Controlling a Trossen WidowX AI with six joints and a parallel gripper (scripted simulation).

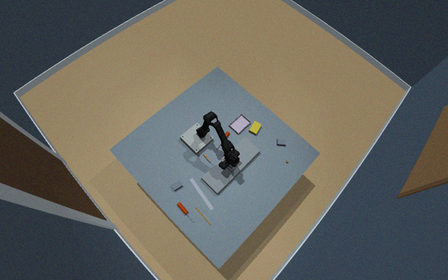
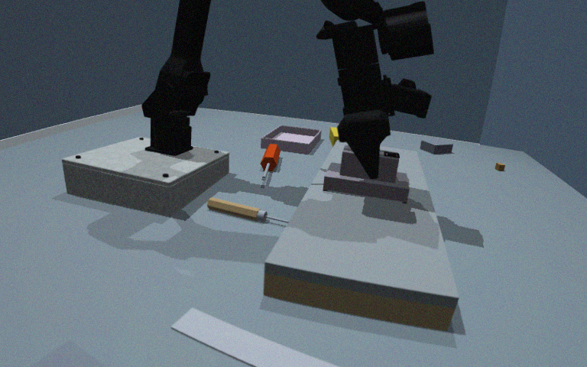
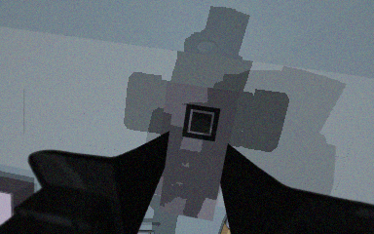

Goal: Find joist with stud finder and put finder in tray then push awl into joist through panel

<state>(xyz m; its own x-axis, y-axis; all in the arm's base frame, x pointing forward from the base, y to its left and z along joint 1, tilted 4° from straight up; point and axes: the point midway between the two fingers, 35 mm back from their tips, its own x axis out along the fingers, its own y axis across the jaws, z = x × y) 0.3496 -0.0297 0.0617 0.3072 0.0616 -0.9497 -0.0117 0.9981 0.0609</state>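
Now: the pale tray 35 cm to the left of my gripper tip, 21 cm behind it and 5 cm below it. Round my gripper tip: awl (16 cm behind, 8 cm to the right, 6 cm below); then grey stud finder (2 cm above); then square indicator (3 cm above, 2 cm ahead).
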